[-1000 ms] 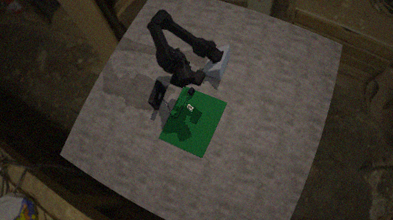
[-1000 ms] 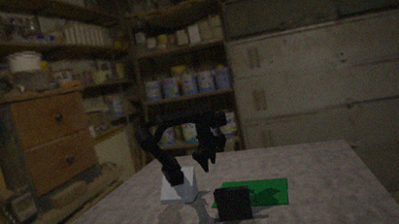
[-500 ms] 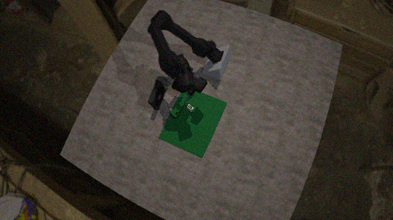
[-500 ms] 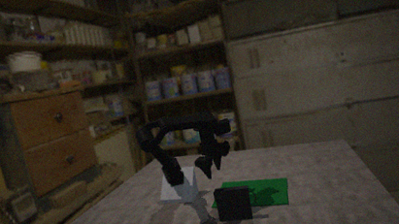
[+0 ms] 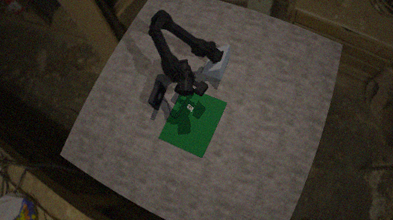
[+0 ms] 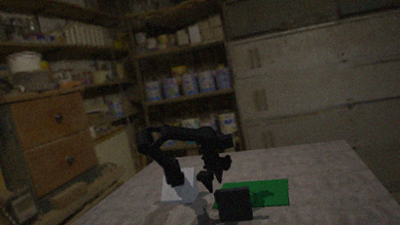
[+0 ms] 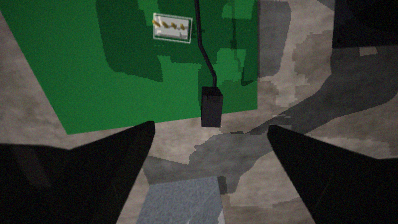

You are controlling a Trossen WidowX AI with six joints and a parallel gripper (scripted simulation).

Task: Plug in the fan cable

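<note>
Right now my gripper tip is 40 mm above the dark plug. Also, from my gripper tip: dark fan (80 mm ahead, 150 mm to the right); then green board (150 mm ahead, 40 mm to the left, 80 mm below).
</note>
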